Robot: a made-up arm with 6 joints.
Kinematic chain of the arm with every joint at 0, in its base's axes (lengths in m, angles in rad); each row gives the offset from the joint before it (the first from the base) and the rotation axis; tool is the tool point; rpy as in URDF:
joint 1: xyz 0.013 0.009 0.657 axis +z
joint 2: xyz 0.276 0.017 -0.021 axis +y
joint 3: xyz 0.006 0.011 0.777 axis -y
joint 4: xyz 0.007 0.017 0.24 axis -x
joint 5: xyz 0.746 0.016 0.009 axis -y
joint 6: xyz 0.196 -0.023 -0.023 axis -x
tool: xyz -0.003 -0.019 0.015 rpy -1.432 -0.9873 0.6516
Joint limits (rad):
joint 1: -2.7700..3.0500
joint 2: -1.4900..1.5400
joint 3: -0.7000..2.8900
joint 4: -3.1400..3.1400
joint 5: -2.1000..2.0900
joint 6: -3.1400..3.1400
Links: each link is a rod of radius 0.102 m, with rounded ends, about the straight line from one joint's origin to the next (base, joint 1, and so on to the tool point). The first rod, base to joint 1, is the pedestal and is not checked.
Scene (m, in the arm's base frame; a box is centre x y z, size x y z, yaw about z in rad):
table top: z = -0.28
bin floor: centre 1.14 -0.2 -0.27 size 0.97 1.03 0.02 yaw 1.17
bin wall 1: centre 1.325 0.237 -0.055 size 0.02 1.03 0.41 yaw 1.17
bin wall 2: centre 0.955 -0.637 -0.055 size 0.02 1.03 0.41 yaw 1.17
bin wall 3: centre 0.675 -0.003 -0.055 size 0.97 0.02 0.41 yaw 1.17
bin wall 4: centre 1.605 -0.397 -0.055 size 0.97 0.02 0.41 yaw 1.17
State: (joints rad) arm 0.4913 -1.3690 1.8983 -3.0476 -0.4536 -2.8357
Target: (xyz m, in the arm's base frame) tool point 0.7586 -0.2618 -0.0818
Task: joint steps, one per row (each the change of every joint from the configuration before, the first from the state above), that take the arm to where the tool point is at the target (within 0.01 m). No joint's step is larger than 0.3 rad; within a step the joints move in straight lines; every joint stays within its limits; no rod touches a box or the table.
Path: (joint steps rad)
1: -0.0974 0.2957 -0.2887 0.0010 0.1115 -0.0091
2: -0.0974 0.2957 -0.2887 0.0010 0.1115 -0.0092
3: -0.0974 0.2957 -0.2887 0.0010 0.1114 -0.0091
4: -0.0974 0.2958 -0.2887 0.0010 0.1115 -0.0092
5: -0.0974 0.2957 -0.2887 0.0010 0.1115 -0.0091
6: -0.0973 0.2957 -0.2887 0.0010 0.1115 -0.0092
7: -0.0974 0.2957 -0.2887 0.0010 0.1114 -0.0091
8: -0.0974 0.2957 -0.2887 0.0010 0.1115 -0.0092
9: -0.0974 0.2957 -0.2887 0.0010 0.1115 -0.0091

